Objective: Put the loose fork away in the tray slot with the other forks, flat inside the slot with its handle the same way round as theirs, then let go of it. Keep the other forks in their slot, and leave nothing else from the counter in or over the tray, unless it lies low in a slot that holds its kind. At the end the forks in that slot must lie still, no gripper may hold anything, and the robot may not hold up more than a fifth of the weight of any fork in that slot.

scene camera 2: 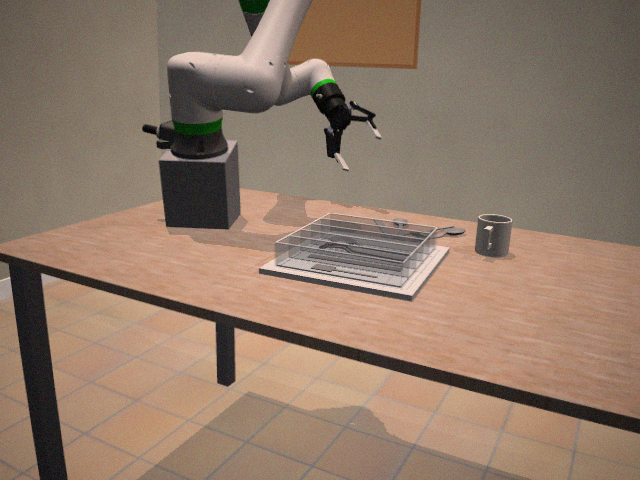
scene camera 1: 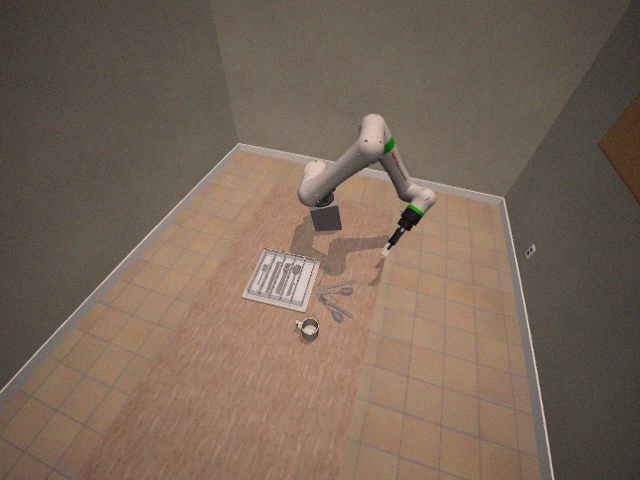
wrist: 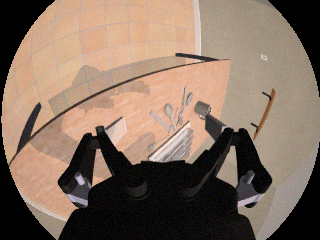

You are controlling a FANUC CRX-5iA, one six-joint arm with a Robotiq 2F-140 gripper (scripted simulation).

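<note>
The gripper is visible in scene camera 2 (scene camera 2: 361, 154) and in the wrist view (wrist: 165, 123). A mug (scene camera 2: 500, 228) is visible too.
</note>
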